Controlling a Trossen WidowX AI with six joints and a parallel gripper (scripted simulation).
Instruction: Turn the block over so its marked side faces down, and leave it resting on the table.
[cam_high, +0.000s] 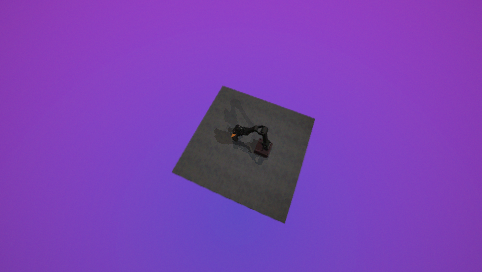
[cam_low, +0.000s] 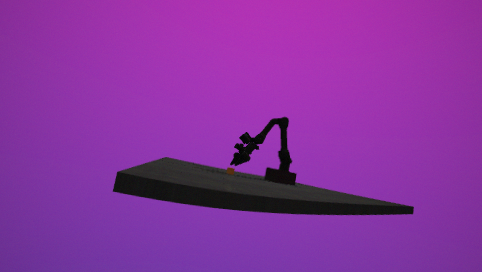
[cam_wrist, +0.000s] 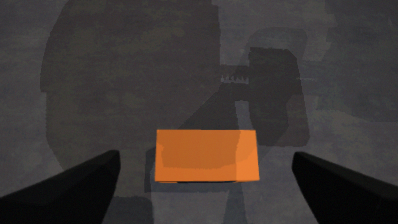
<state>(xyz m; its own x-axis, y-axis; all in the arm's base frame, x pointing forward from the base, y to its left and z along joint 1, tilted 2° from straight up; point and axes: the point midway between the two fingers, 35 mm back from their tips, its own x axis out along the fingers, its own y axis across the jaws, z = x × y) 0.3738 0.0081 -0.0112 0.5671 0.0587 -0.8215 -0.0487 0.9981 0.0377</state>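
Now: the orange block 40 mm below my gripper tip.
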